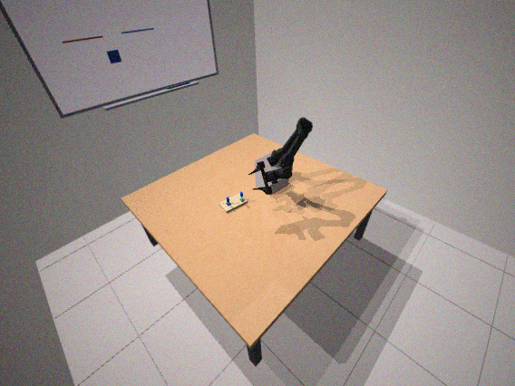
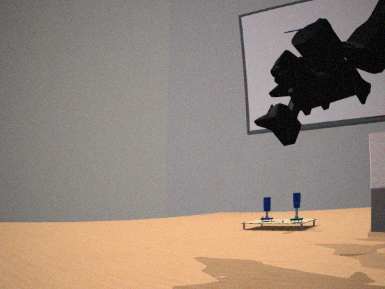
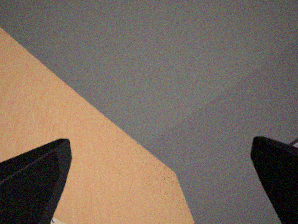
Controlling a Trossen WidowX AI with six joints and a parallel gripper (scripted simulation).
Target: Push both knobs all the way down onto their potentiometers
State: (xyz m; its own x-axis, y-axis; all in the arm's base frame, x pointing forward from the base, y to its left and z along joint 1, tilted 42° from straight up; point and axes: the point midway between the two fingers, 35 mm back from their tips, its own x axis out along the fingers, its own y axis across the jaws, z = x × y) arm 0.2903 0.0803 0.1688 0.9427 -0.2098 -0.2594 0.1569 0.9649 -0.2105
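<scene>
The green potentiometer is 200 mm below my gripper tip, 130 mm to the right of it and 20 mm behind it.
</scene>
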